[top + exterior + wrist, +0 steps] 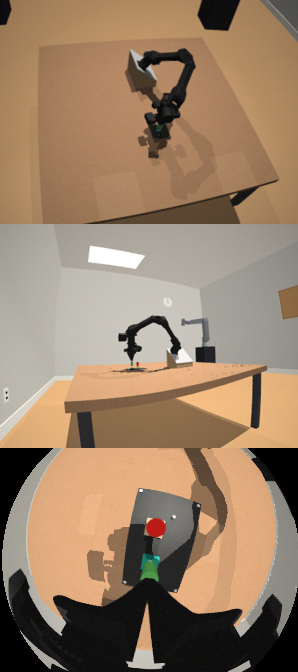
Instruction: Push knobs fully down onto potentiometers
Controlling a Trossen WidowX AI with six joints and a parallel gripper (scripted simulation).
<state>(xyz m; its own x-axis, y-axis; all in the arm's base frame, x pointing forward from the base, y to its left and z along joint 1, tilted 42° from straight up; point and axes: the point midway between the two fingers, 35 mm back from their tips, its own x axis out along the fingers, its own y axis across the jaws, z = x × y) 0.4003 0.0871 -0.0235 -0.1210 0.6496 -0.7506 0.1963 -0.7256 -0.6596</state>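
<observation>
My gripper tip is 2 cm above the green knob. From my gripper tip the other things lie so: red knob: 5 cm behind, 1 cm to the right, 3 cm below.
</observation>
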